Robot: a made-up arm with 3 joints. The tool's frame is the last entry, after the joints. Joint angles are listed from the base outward. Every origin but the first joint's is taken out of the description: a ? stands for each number. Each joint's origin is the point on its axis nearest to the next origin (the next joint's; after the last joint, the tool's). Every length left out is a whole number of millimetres.
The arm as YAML. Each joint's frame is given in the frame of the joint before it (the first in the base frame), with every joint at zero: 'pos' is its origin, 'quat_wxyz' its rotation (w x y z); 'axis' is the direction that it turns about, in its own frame. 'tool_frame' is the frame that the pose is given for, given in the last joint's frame.
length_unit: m
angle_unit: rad
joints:
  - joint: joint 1
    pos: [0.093, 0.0, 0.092]
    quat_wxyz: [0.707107, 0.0, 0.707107, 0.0]
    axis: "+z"
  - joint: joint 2
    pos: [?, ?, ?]
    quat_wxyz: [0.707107, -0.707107, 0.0, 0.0]
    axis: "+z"
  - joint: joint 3
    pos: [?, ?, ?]
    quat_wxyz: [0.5, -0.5, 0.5, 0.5]
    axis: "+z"
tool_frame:
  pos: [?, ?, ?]
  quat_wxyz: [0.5, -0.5, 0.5, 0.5]
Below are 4 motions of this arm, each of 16 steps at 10 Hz.
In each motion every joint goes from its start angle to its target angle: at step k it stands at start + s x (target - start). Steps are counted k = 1, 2, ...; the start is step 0. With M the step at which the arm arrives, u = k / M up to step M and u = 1 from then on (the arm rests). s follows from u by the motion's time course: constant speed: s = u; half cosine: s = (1 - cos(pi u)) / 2; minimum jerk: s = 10 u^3 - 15 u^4 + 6 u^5.
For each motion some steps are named. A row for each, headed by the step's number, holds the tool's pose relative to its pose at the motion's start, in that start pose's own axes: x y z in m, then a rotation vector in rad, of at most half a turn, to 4 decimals.
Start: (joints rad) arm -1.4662 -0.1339 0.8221
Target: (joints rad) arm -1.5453 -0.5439 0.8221
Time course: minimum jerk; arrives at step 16
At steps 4, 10, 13, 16:
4: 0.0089 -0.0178 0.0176 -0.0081 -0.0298 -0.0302
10: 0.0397 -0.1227 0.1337 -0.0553 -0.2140 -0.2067
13: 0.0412 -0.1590 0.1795 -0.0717 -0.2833 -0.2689
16: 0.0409 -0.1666 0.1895 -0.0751 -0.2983 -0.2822

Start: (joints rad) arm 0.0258 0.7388 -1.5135
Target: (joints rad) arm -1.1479 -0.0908 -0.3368
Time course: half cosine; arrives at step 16
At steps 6, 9, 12, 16:
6: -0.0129 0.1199 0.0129 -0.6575 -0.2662 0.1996
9: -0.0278 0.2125 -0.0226 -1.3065 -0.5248 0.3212
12: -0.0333 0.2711 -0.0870 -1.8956 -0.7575 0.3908
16: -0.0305 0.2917 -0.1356 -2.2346 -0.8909 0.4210

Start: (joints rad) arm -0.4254 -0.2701 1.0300
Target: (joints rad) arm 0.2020 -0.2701 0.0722
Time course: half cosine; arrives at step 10
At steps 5, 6, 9, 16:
5: -0.0075 0.0203 -0.0028 0.7809 0.0608 -0.0602
6: -0.0090 0.0181 -0.0029 1.0220 0.0747 -0.0858
9: -0.0126 0.0025 -0.0104 1.5219 0.0948 -0.1502
16: -0.0130 0.0009 -0.0116 1.5600 0.0958 -0.1558

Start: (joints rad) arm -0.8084 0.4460 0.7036
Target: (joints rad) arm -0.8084 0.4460 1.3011
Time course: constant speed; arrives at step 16
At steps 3, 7, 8, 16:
3: 0.0000 -0.0082 -0.0100 -0.1120 0.0000 0.0000
7: 0.0000 -0.0207 -0.0217 -0.2614 0.0000 0.0000
8: 0.0000 -0.0241 -0.0244 -0.2987 0.0000 0.0000
16: 0.0000 -0.0544 -0.0405 -0.5975 0.0000 0.0000

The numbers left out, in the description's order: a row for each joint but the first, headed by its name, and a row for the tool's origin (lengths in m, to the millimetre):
joint 2: -0.211 -0.109 0.0
joint 3: 0.104 -0.568 0.0
tool: -0.093 -0.068 0.0

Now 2 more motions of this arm.
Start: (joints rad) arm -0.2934 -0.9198 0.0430
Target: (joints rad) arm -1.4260 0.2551 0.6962
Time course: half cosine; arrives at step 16
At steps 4, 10, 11, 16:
4: -0.0415 0.0738 -0.1009 -0.2069 0.1600 0.1382
10: -0.3100 0.0386 -0.3642 -1.1219 0.6597 0.6062
11: -0.3489 -0.0036 -0.3732 -1.2820 0.7288 0.6683
16: -0.4249 -0.1287 -0.3434 -1.7047 0.9008 0.8025

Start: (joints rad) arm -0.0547 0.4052 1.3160
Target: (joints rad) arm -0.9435 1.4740 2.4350
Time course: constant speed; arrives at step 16
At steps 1, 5, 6, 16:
1: -0.0188 0.0199 -0.0259 -0.1202 0.0376 0.0601
5: -0.1185 0.0654 -0.1334 -0.5803 0.1792 0.3225
6: -0.1488 0.0686 -0.1587 -0.6885 0.2122 0.3947
16: -0.5152 -0.0135 -0.2789 -1.5017 0.4623 1.2992

